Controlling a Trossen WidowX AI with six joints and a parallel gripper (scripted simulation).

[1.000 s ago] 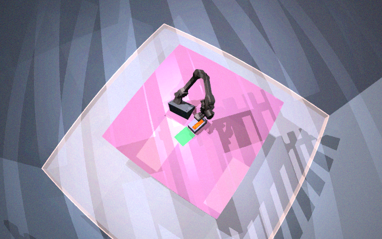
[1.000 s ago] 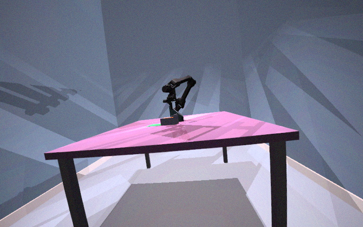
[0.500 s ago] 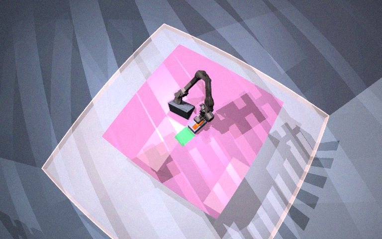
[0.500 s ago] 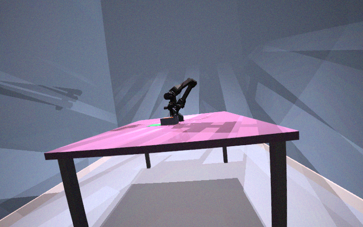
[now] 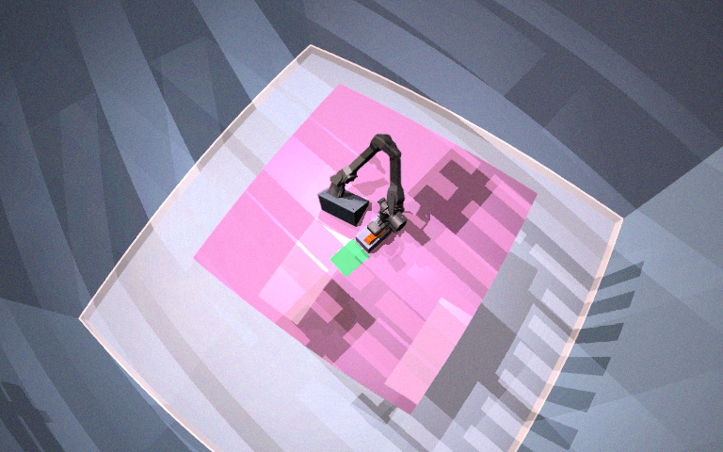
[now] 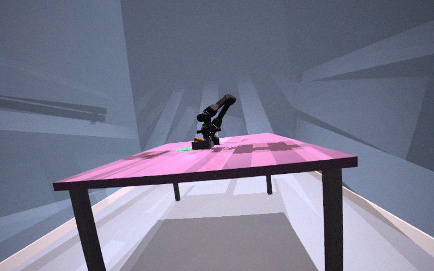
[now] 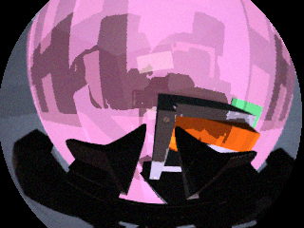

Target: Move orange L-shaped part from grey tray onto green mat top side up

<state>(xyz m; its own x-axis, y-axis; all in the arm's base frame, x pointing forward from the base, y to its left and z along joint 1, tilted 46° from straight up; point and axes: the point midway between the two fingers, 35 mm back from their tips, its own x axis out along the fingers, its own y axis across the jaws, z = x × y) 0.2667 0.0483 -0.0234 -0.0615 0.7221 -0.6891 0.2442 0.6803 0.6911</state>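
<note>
Right now the orange L-shaped part is 2 cm behind my gripper tip and 5 cm to the right of it. From my gripper tip the other things lie so: green mat (7 cm behind, 21 cm to the right, 6 cm below).
</note>
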